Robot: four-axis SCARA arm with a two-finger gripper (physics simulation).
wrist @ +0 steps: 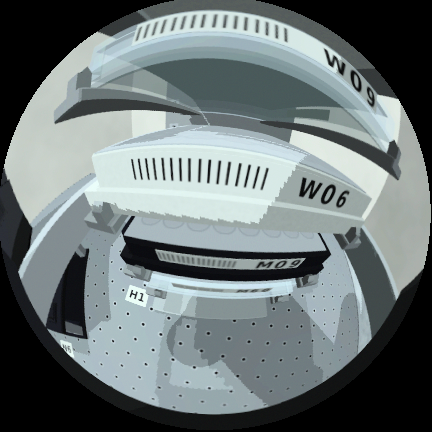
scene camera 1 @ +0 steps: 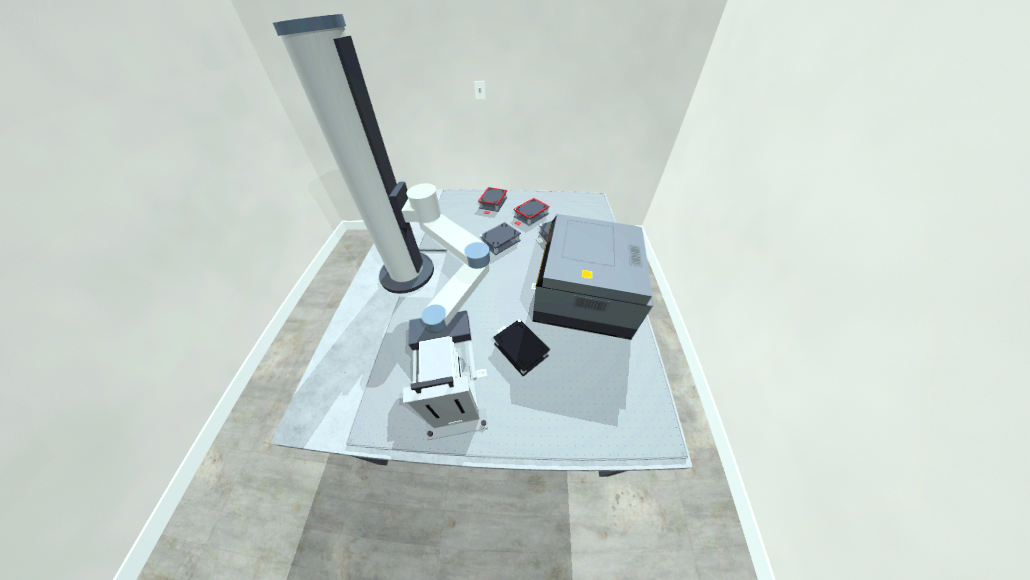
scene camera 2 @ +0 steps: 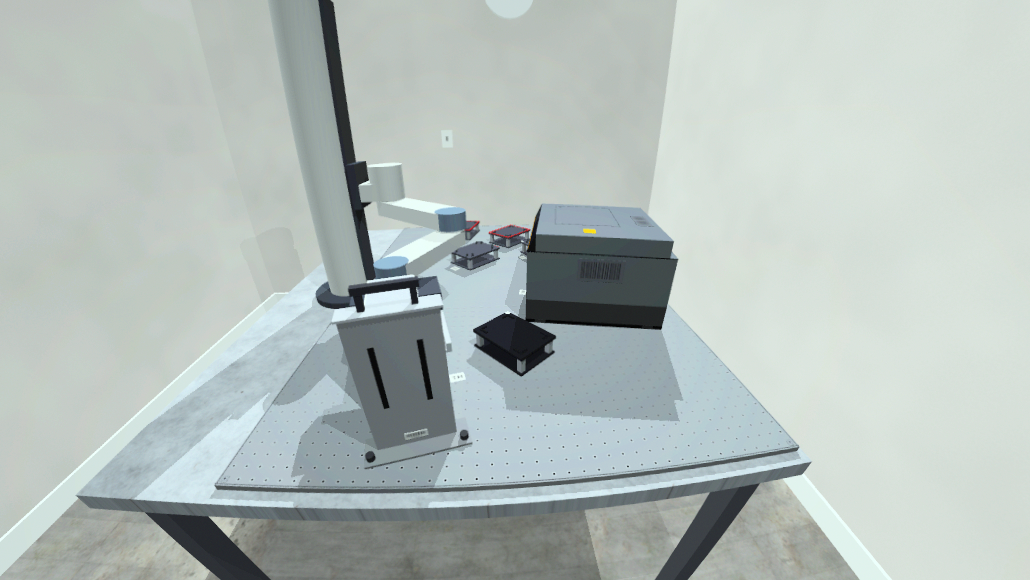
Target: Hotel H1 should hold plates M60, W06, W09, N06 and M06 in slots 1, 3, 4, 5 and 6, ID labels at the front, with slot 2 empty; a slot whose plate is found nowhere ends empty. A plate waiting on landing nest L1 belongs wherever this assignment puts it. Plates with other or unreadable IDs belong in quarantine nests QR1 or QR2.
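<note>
Hotel H1 stands near the table's front left. In the wrist view its labels face me: clear plate M60 lowest, black-framed M09 above it in slot 2, then white W06 and clear W09. Plates N06 and M06 do not show in the wrist view. My gripper is open, with fingers on either side of the stack below W06, seemingly around M09's height; W06 hides the fingertips. Nothing is held. No label reading L1, QR1 or QR2 is legible.
A black nest stands right of the hotel. A grey boxy machine is behind it. A grey nest and two red-rimmed nests stand farther back. The arm column rises at left.
</note>
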